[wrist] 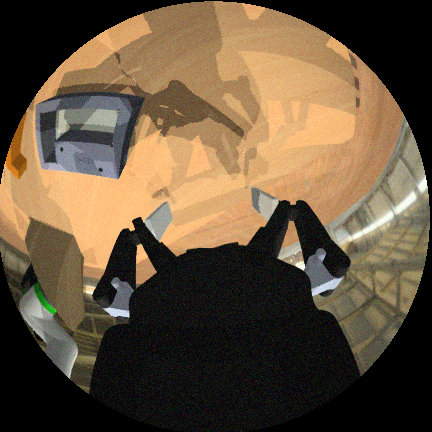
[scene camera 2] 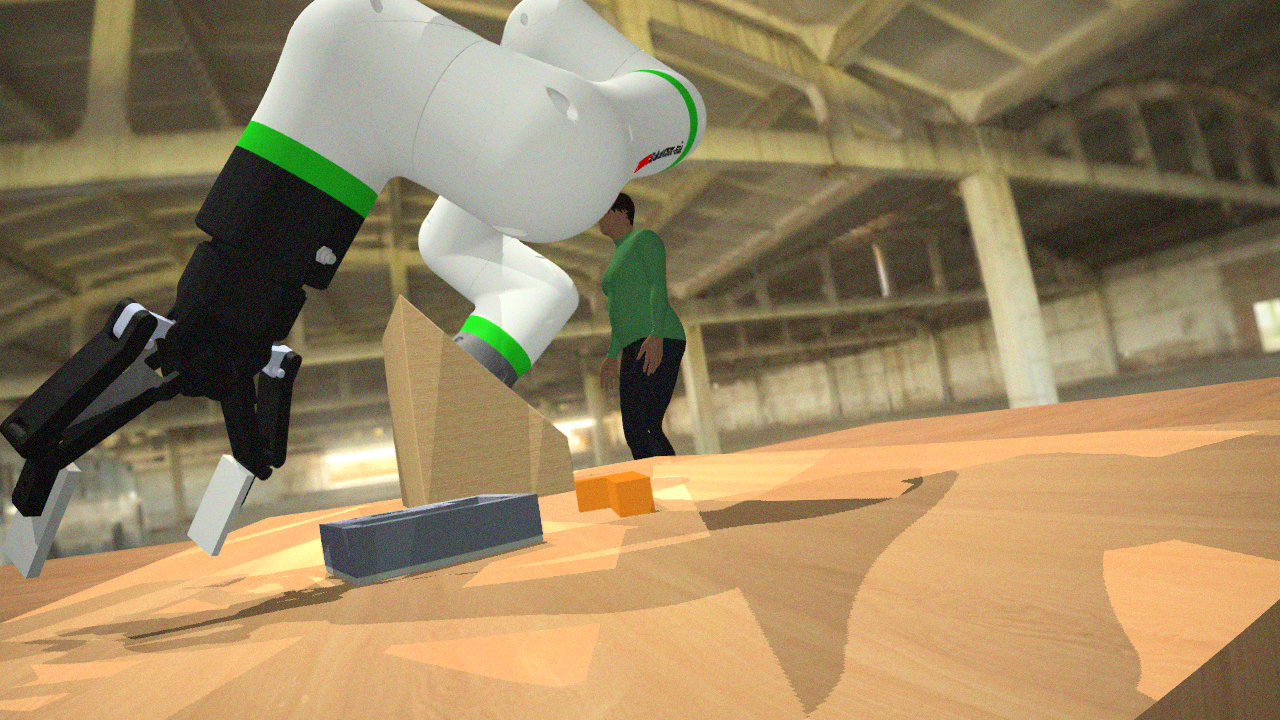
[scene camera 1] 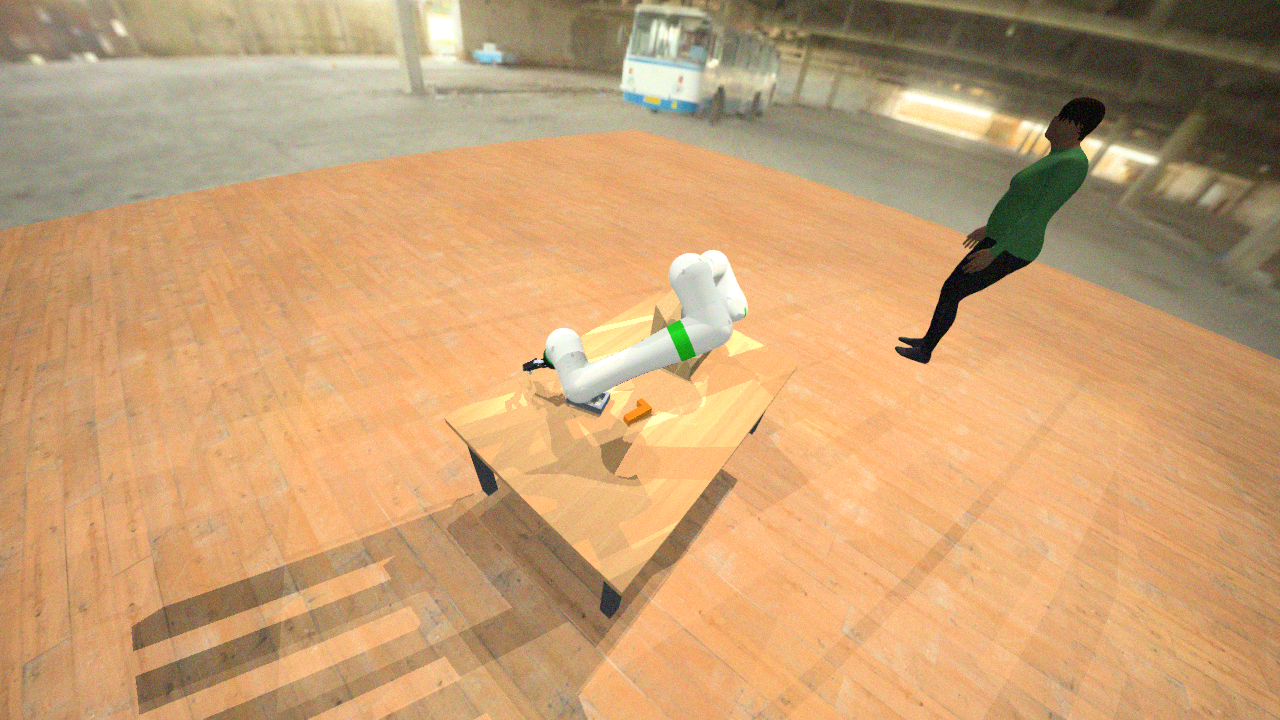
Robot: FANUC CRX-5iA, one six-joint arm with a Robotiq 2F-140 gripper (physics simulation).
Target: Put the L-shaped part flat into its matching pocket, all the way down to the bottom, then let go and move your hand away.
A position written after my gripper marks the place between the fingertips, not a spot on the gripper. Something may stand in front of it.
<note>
My gripper (scene camera 2: 123, 553) is open, with nothing in its grasp. An orange L-shaped part (scene camera 2: 628, 494) rests on the table. Further things: a grey pocket block (wrist: 89, 132).
My gripper shows as well in the wrist view (wrist: 210, 202).
</note>
